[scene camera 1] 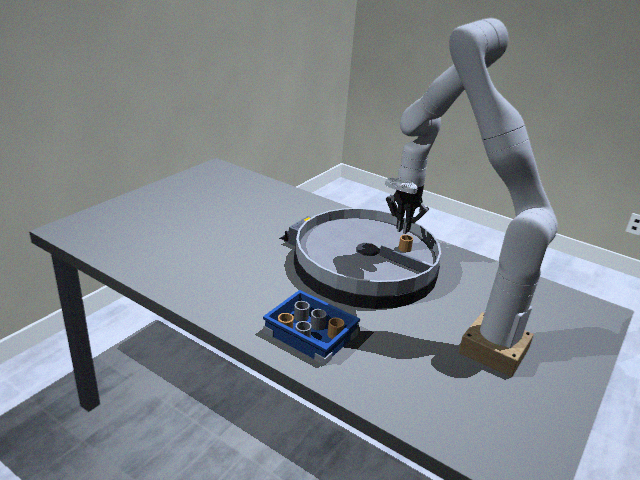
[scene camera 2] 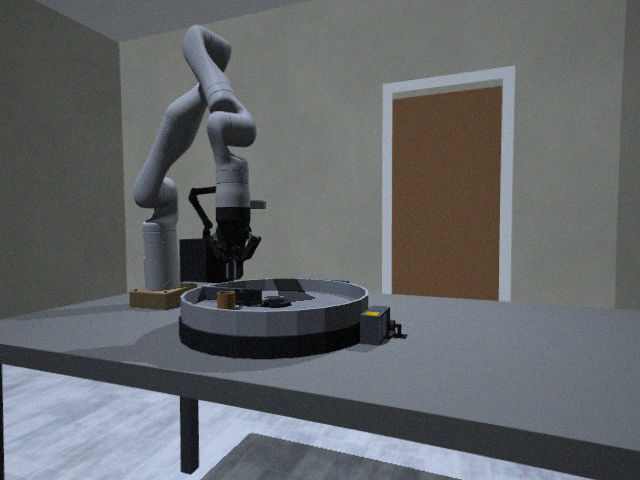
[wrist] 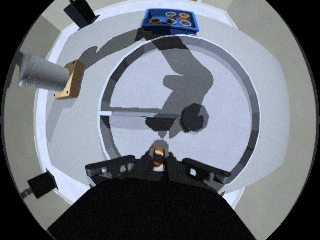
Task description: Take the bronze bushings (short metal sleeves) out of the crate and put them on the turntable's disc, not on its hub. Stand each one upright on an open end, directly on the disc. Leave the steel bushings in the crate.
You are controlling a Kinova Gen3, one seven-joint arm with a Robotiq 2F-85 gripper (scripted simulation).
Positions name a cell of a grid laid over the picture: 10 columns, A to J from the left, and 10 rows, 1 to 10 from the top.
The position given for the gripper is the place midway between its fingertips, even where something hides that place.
In view: the gripper (scene camera 2: D6).
The gripper is seen too in scene camera 1 (scene camera 1: G5) and in the wrist view (wrist: E7).
